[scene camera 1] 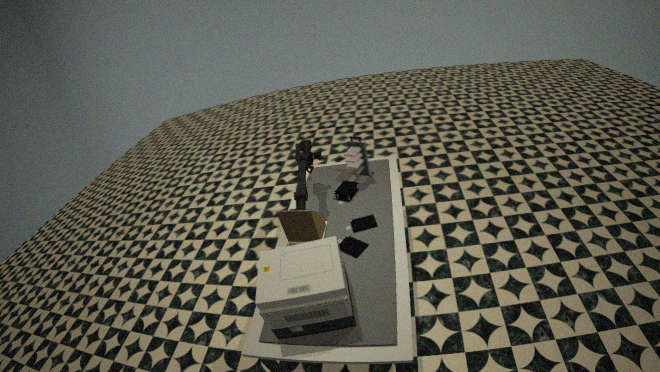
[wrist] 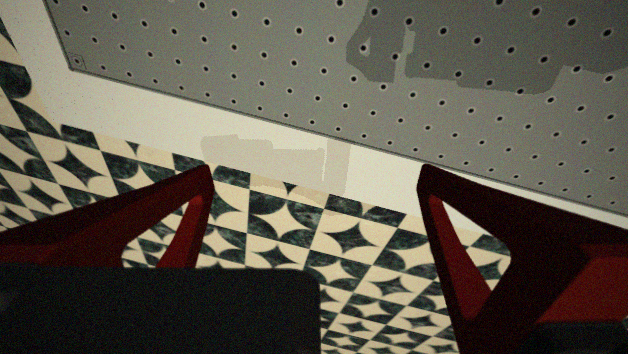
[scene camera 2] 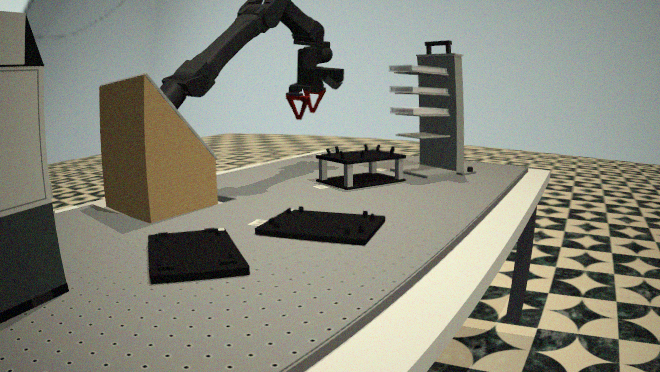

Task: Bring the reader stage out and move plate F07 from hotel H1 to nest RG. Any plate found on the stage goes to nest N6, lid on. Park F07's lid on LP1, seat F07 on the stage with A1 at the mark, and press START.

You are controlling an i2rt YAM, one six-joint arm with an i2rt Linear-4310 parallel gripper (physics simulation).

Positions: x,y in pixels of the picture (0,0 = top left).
Labels:
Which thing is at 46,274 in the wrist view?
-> The gripper.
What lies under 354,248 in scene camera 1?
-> A flat black pad.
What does the gripper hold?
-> Nothing.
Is the gripper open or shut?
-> Open.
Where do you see a flat black pad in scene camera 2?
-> At 205,254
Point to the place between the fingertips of the gripper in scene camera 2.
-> At 305,116

